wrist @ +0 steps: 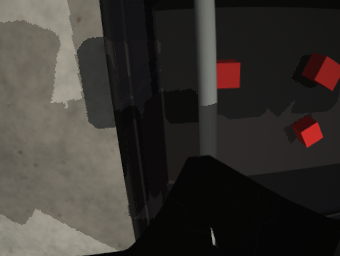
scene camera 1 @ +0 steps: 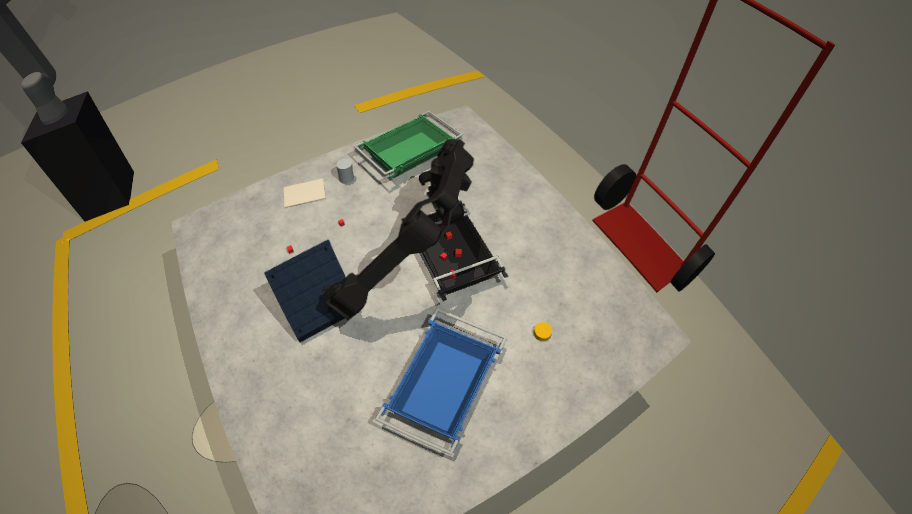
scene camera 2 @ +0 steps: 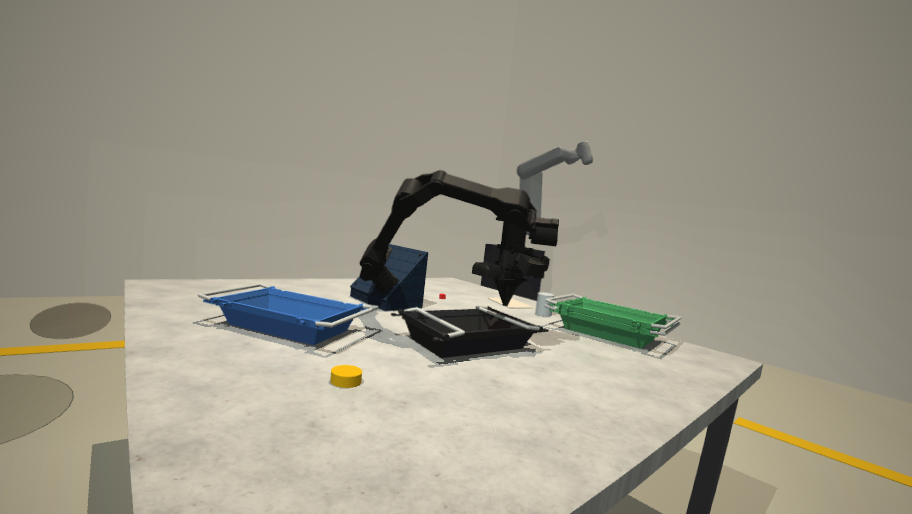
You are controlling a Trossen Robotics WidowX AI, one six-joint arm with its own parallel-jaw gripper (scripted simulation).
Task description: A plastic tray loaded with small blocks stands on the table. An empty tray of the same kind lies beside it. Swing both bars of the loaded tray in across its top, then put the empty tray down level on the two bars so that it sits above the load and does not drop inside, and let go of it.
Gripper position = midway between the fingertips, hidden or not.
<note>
The gripper (scene camera 2: pixel 505 305) is shut, holding nothing. Further things: a blue tray (scene camera 1: pixel 437 390) and a beige card (scene camera 1: pixel 308 192).
The blue tray shows as well in scene camera 2 (scene camera 2: pixel 303 318). The gripper shows as well in the wrist view (wrist: pixel 198 166). The wrist view does not show the blue tray: it is out of frame. The wrist view misses the beige card: it is out of frame.
</note>
